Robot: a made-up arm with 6 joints. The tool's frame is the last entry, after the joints.
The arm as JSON. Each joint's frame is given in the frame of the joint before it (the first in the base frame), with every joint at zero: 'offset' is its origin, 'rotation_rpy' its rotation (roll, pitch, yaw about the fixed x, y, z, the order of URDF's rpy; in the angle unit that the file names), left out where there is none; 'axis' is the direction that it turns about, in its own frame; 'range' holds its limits. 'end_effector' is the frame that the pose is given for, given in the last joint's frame.
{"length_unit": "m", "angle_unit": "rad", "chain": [
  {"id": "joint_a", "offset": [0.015, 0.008, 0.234], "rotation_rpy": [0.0, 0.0, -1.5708], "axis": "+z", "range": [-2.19, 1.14]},
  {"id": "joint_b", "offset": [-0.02, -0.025, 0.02], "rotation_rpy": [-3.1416, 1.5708, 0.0], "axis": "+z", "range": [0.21, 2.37]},
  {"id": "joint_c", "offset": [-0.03, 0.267, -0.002], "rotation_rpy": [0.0, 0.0, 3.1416], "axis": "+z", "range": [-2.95, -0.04]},
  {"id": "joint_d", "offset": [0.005, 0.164, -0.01], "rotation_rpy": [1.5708, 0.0, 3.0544], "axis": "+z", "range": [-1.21, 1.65]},
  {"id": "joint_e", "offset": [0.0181, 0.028, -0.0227], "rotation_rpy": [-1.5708, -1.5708, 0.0], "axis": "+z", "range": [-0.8, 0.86]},
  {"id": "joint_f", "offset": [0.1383, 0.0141, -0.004], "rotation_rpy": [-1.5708, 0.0, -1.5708], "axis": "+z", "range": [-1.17, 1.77]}
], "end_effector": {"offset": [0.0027, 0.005, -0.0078], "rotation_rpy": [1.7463, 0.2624, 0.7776]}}
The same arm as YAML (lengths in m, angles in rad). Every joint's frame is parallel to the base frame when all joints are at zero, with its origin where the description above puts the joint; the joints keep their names.
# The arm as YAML. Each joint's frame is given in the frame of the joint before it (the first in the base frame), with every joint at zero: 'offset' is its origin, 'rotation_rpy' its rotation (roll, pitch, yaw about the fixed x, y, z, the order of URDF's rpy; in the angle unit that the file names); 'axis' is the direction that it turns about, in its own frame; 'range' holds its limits. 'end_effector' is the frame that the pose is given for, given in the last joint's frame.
length_unit: m
angle_unit: rad
chain:
  - id: joint_a
    offset: [0.015, 0.008, 0.234]
    rotation_rpy: [0.0, 0.0, 0.0]
    axis: [0.0, 0.0, 1.0]
    range: [-2.19, 1.14]
  - id: joint_b
    offset: [-0.025, 0.02, 0.02]
    rotation_rpy: [0.0, 0.0, 0.0]
    axis: [0.0, 1.0, 0.0]
    range: [0.21, 2.37]
  - id: joint_c
    offset: [-0.267, -0.002, 0.03]
    rotation_rpy: [0.0, 0.0, 0.0]
    axis: [0.0, 1.0, 0.0]
    range: [-2.95, -0.04]
  - id: joint_d
    offset: [0.164, -0.01, 0.005]
    rotation_rpy: [0.0, 0.0, 0.0]
    axis: [0.9962, 0.0, 0.0871]
    range: [-1.21, 1.65]
  - id: joint_e
    offset: [-0.021, 0.028, -0.02]
    rotation_rpy: [0.0, 0.0, 0.0]
    axis: [0.0, 1.0, 0.0]
    range: [-0.8, 0.86]
  - id: joint_f
    offset: [0.139, -0.004, -0.002]
    rotation_rpy: [0.0, 0.0, 0.0]
    axis: [0.9962, 0.0, 0.0871]
    range: [-1.17, 1.77]
end_effector:
  offset: [-0.008, -0.005, 0.002]
  rotation_rpy: [0.542, -0.7248, -2.01]

